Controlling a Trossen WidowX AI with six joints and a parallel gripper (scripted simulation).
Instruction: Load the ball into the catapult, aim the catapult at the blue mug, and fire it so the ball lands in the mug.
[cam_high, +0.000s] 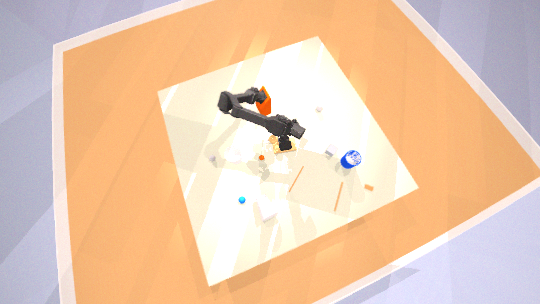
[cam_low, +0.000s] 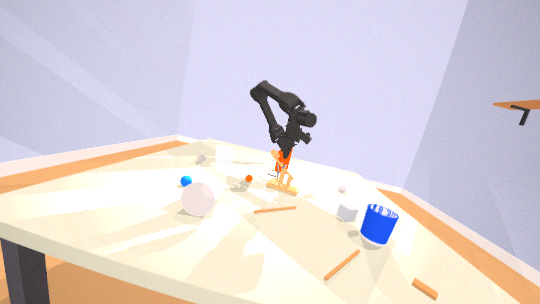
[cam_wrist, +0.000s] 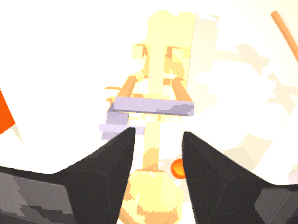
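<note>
Now: gripper tip 3 cm past the wooden catapult and 7 cm above it. Also, from my gripper tip: grey cube: 15 cm ahead, 27 cm to the left, 12 cm below; clear glass: 4 cm behind, 28 cm to the right, 11 cm below; orange ball: 2 cm ahead, 14 cm to the right, 12 cm below.
</note>
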